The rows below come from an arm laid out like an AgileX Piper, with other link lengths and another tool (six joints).
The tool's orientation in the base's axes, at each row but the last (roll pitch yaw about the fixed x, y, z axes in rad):
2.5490 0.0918 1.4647
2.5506 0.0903 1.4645
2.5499 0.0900 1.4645
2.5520 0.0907 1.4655
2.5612 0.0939 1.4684
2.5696 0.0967 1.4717
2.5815 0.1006 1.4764
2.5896 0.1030 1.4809
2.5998 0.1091 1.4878
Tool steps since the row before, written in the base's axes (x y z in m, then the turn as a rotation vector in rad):
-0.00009 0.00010 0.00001 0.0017 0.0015 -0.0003
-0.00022 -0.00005 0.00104 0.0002 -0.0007 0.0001
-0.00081 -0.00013 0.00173 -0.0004 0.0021 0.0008
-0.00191 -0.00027 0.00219 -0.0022 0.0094 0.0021
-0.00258 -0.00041 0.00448 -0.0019 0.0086 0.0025
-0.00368 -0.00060 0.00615 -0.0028 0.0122 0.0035
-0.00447 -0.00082 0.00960 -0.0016 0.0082 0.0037
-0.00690 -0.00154 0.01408 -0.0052 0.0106 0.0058
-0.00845 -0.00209 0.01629 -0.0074 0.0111 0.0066
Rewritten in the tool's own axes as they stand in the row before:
0.00009 -0.00007 -0.00007 0.0017 0.0012 0.0010
-0.00017 0.00040 -0.00097 -0.0007 0.0002 0.0001
-0.00037 0.00029 -0.00186 0.0020 0.0000 -0.0012
-0.00067 -0.00037 -0.00282 0.0089 -0.0010 -0.0042
-0.00109 0.00030 -0.00506 0.0081 -0.0005 -0.0043
-0.00155 0.00023 -0.00702 0.0115 -0.0009 -0.0061
-0.00220 0.00130 -0.01031 0.0076 0.0004 -0.0051
-0.00359 0.00149 -0.01527 0.0094 -0.0017 -0.0090
-0.00454 0.00113 -0.01787 0.0097 -0.0031 -0.0109

